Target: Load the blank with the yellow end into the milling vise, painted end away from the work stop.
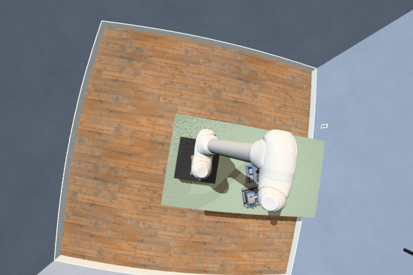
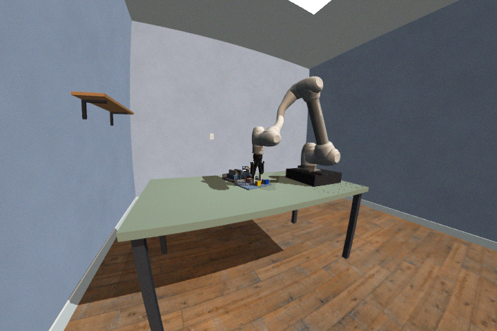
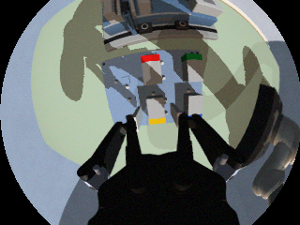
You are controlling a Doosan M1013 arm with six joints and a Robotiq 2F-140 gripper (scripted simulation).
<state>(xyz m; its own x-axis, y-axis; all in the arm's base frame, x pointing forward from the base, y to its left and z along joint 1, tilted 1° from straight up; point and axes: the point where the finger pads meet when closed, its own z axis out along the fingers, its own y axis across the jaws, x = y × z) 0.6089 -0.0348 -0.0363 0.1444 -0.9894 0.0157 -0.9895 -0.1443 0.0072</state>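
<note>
Right now my hand is 30 mm above the blank with yellow end. Round my hand: red-ended blank: 90 mm to the right, 30 mm below, 10 mm ahead; then blue-ended blank: 90 mm behind, 30 mm below, 10 mm to the right; then blue infeed plate: 60 mm below, 40 mm to the right, 10 mm ahead.
</note>
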